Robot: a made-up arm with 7 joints. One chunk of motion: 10 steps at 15 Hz.
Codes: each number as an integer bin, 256 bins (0 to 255) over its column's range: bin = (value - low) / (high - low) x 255, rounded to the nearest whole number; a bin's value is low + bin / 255 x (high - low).
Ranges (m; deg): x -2..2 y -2..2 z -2..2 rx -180..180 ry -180..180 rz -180..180
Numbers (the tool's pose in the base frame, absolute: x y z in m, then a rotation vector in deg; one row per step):
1: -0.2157 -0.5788 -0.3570 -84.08 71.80 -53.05
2: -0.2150 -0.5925 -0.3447 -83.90 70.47 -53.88
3: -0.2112 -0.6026 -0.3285 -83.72 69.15 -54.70
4: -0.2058 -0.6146 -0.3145 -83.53 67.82 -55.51
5: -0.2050 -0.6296 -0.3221 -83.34 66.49 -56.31
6: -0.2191 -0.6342 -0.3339 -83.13 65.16 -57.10
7: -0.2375 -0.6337 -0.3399 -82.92 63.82 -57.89
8: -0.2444 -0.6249 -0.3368 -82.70 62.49 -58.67
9: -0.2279 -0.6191 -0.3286 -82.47 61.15 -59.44
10: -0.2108 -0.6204 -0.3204 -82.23 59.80 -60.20
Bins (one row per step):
1: 114 91 105 68 178 90
2: 114 90 106 68 177 89
3: 114 89 107 68 176 89
4: 114 88 107 68 176 88
5: 114 87 107 68 175 88
6: 114 87 106 69 174 87
7: 112 87 106 69 173 86
8: 112 88 106 69 172 86
9: 113 88 107 69 171 85
10: 114 88 107 69 170 85

